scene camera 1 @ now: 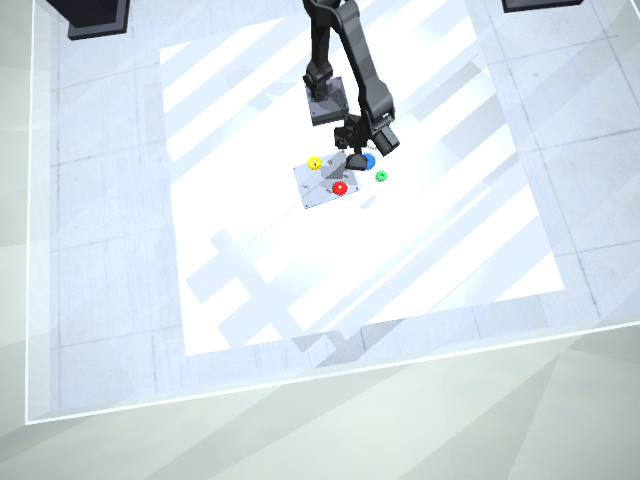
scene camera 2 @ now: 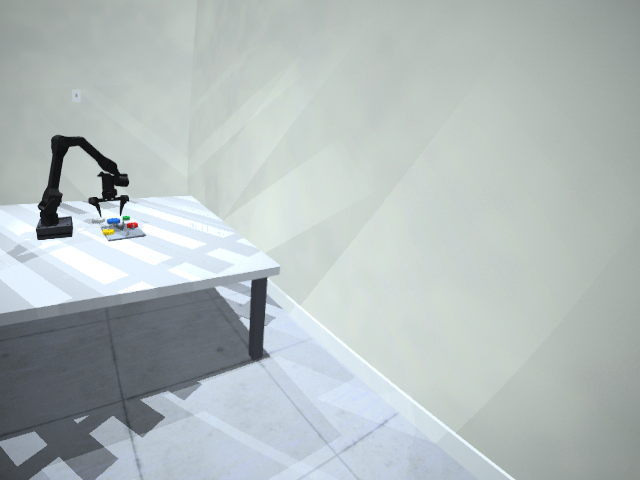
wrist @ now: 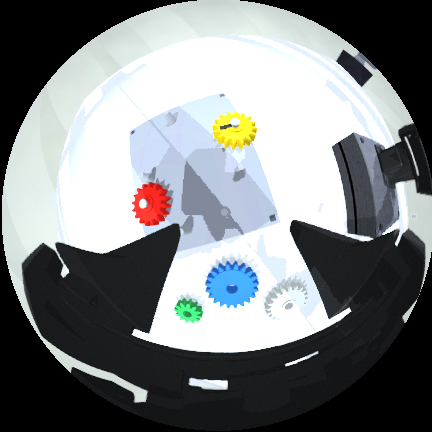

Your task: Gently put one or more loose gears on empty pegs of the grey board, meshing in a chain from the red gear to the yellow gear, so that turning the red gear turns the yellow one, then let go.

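Seen in the pictures: gripper, fingertip midpoint: [scene camera 1: 345, 156] [scene camera 2: 110, 216] [wrist: 236, 227]; arm's base, origin of the base link: [scene camera 1: 319, 93] [scene camera 2: 49, 223] [wrist: 385, 167].
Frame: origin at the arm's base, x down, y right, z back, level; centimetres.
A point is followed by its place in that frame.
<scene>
The grey board [scene camera 1: 316, 197] {x 4.8, y 3.1, z -38.6 cm} [scene camera 2: 135, 235] {x 4.8, y 8.0, z -37.7 cm} [wrist: 200, 111] {x 4.8, y 7.5, z -29.8 cm} lies on the table. The red gear [scene camera 1: 339, 189] {x 3.1, y -5.5, z -36.7 cm} [scene camera 2: 132, 225] {x 3.7, y -4.0, z -36.0 cm} [wrist: 156, 202] {x 3.3, y -5.7, z -34.5 cm} and yellow gear [scene camera 1: 311, 164] {x 3.2, y 4.3, z -26.3 cm} [scene camera 2: 108, 231] {x 3.2, y 4.9, z -25.6 cm} [wrist: 244, 135] {x 3.3, y 1.7, z -24.3 cm} sit apart on its pegs. Several pegs stand empty, including one [wrist: 239, 173] {x 3.7, y -2.9, z -25.1 cm} below the yellow gear in the wrist view. The blue gear [scene camera 1: 369, 161] {x 3.9, y -17.0, z -26.5 cm} [scene camera 2: 113, 220] {x 3.9, y -14.6, z -26.2 cm} [wrist: 231, 276] {x 3.9, y -14.4, z -26.1 cm}, green gear [scene camera 1: 377, 175] {x 4.1, y -19.5, z -32.1 cm} [scene camera 2: 126, 218] {x 4.6, y -19.8, z -32.4 cm} [wrist: 186, 306] {x 3.9, y -19.6, z -32.0 cm} and white gear [scene camera 2: 98, 220] {x 4.3, y -16.8, z -18.6 cm} [wrist: 296, 298] {x 4.1, y -18.9, z -17.0 cm} lie loose beside the board. My gripper [scene camera 2: 111, 215] {x 0.1, y -8.1, z -25.8 cm} [wrist: 236, 227] {x 0.1, y -8.1, z -25.8 cm} is open and empty, fingertips above the area of the blue gear and board edge.
The arm's base [scene camera 1: 328, 105] {x -0.2, y -3.1, z -5.5 cm} [scene camera 2: 54, 227] {x 0.4, y 4.3, z -2.8 cm} [wrist: 370, 185] {x 0.1, y -3.9, z -8.3 cm} stands on the white table [scene camera 1: 248, 310] {x 5.6, y 29.0, z -78.4 cm} [scene camera 2: 206, 258] {x 5.6, y 38.5, z -65.9 cm} close to the yellow gear's side of the board. The arm reaches over the board's edge and partly covers it in scene camera 1.
</scene>
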